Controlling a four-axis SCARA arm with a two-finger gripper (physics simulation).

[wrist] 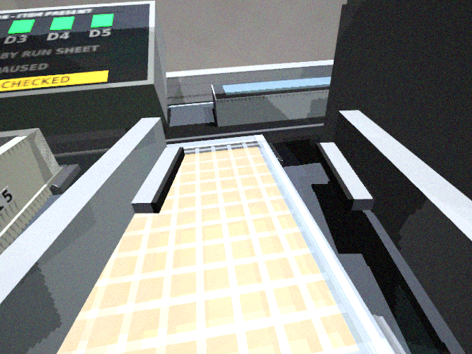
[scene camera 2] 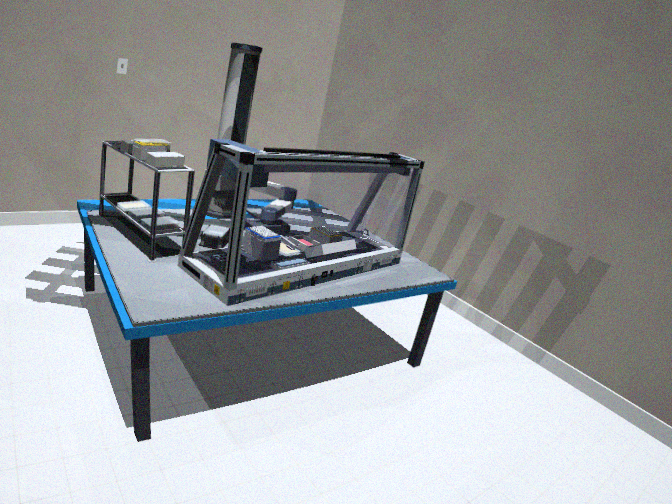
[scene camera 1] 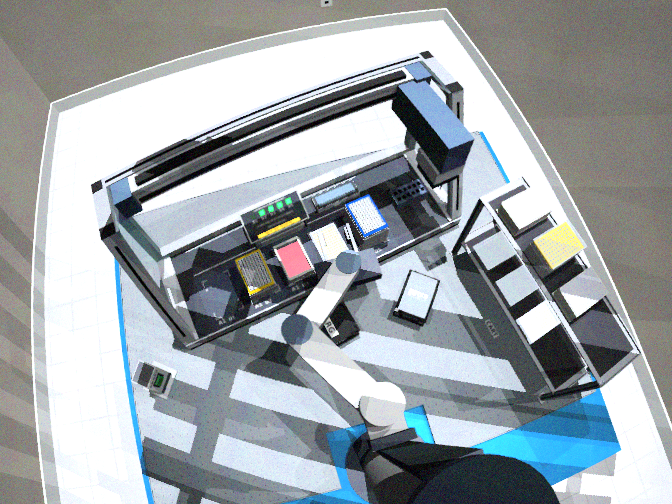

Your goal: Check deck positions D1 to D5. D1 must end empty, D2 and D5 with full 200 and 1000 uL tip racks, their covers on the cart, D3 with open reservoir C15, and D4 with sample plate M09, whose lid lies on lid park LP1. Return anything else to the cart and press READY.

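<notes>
My gripper [wrist: 248, 133] is open and empty, its two fingers wide apart over the D4 plate in the wrist view. The left finger overlaps the plate's left edge, and the right finger stands clear of its right edge. Plate M09 [scene camera 1: 327, 240] [wrist: 220, 235] has cream wells and a clear rim; whether its lid is on is unclear. Red-filled reservoir C15 [scene camera 1: 294, 259] [scene camera 2: 305, 242] is open at D3. A yellow-rimmed tip rack [scene camera 1: 255, 273] stands at D2, a blue-rimmed tip rack [scene camera 1: 367, 217] [scene camera 2: 263, 233] at D5. No item shows at D1.
The cart [scene camera 2: 156, 217] carries a yellow-topped rack [scene camera 1: 559, 245] and pale boxes above, flat pale pieces below. A dark stand with a white top [scene camera 1: 416, 295] stands before the deck. A small box with a green face [scene camera 1: 159, 379] stands at left. The display [scene camera 1: 275, 215] [wrist: 75, 55] stands behind D3.
</notes>
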